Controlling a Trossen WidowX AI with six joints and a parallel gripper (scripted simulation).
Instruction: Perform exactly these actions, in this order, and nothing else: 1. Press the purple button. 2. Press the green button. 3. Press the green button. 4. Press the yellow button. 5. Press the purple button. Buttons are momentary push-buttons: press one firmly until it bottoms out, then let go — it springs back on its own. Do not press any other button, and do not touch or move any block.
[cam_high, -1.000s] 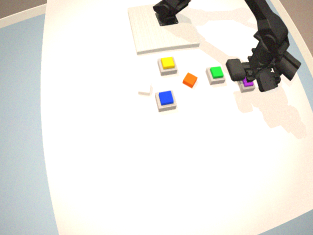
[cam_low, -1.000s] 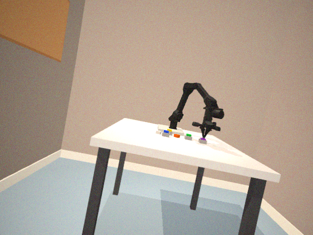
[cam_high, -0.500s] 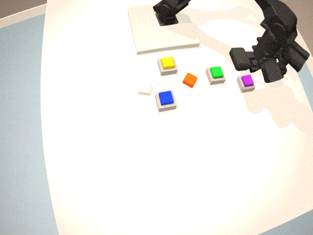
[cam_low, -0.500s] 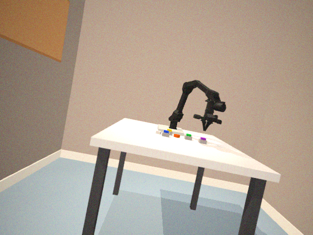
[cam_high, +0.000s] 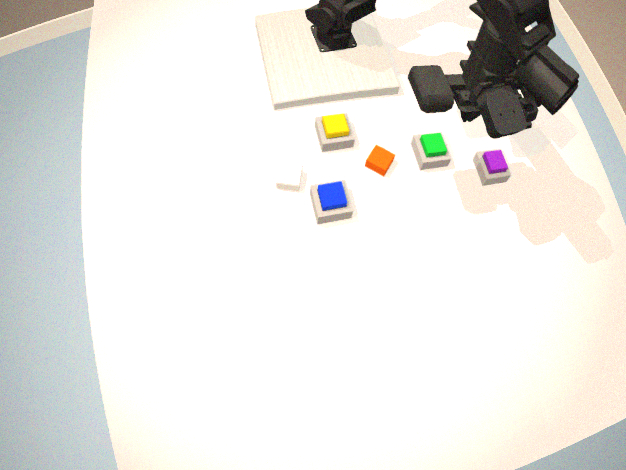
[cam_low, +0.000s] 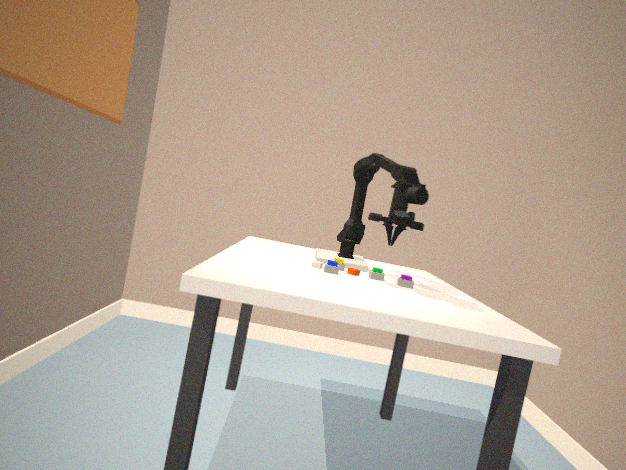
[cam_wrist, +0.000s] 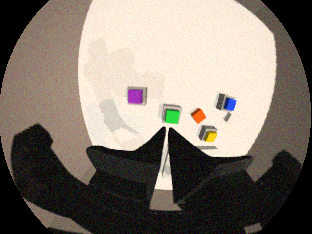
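Now: the green button 100 mm below my gripper tip, 20 mm to the right of it and 20 mm behind it. From my gripper tip the other things lie so: purple button: 100 mm below, 70 mm to the left, 30 mm ahead; yellow button: 150 mm to the right, 100 mm below, 80 mm behind; orange block: 120 mm below, 100 mm to the right, 20 mm behind.
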